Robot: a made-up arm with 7 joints.
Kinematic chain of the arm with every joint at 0, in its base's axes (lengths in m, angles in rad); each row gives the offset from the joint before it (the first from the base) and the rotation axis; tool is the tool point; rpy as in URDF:
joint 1: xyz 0 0 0 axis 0.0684 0.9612 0.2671
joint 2: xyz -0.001 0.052 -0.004 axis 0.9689 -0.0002 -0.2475
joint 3: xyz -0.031 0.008 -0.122 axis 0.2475 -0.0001 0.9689
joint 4: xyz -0.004 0 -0.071 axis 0.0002 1 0
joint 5: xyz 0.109 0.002 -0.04 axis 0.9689 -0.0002 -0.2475
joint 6: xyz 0.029 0 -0.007 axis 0.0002 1 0
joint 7: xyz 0.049 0 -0.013 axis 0.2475 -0.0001 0.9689
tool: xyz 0 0 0 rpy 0 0.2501 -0.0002
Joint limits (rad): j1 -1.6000..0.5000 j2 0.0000..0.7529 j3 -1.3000..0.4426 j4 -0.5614..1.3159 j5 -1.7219..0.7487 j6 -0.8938..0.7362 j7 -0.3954..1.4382
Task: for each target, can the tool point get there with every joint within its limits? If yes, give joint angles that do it. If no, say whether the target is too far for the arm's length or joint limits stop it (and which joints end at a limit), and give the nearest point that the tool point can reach.
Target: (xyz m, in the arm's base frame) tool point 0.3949 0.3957 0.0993
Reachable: no: too far | nearest point 0.3319 0.2554 0.0618 | short by 0.158 m
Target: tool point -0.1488 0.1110 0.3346
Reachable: no: joint limits stop it (at a limit: joint 1, joint 2, joint 3, joint 4) | nearest point 0.0937 0.1253 0.1721 | short by 0.292 m
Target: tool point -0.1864 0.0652 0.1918
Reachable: no: joint limits stop it (at a limit: joint 1, joint 2, joint 3, joint 4, joint 6) | nearest point 0.0870 0.1181 0.1536 | short by 0.281 m
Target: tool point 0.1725 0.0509 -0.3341
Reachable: yes | joints -0.3914 0.2389 -0.5114 0.8467 0.4105 -0.2265 0.1393
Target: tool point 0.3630 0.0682 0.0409
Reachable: yes | joints -1.4013 0.4136 -0.0752 0.7516 -0.4024 -0.7691 0.2241
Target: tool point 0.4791 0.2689 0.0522
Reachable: no: too far | nearest point 0.3722 0.2193 0.0366 | short by 0.119 m
